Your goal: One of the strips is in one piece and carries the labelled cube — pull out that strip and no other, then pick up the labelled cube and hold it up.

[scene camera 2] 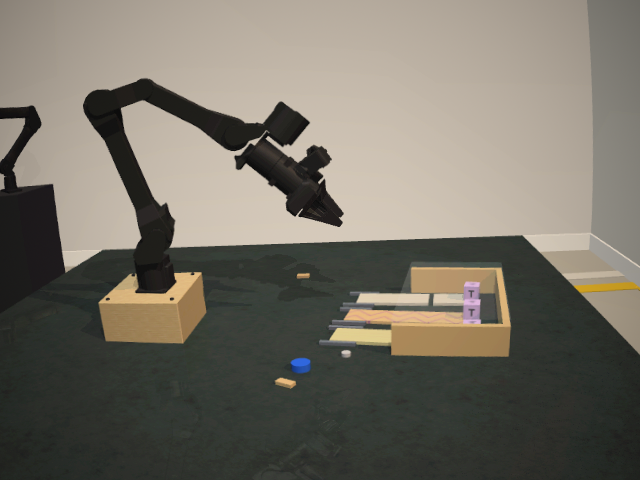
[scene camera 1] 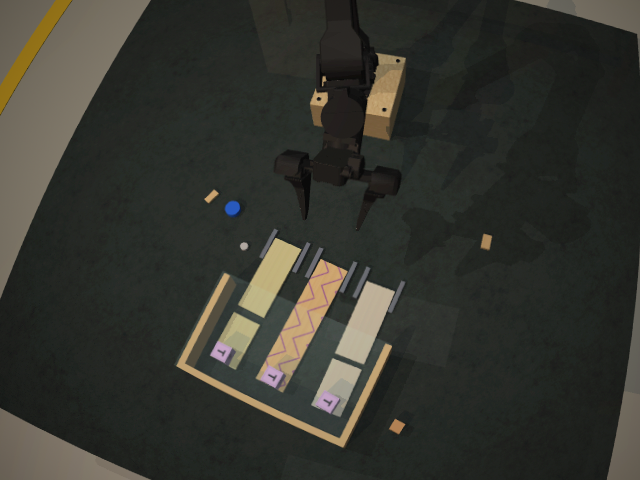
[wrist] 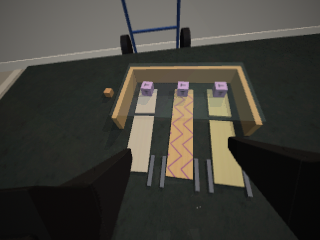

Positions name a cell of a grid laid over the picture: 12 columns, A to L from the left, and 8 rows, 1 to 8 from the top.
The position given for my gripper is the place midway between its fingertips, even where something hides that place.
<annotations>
my gripper: scene camera 2 G4; scene camera 1 G4; wrist G5
</annotations>
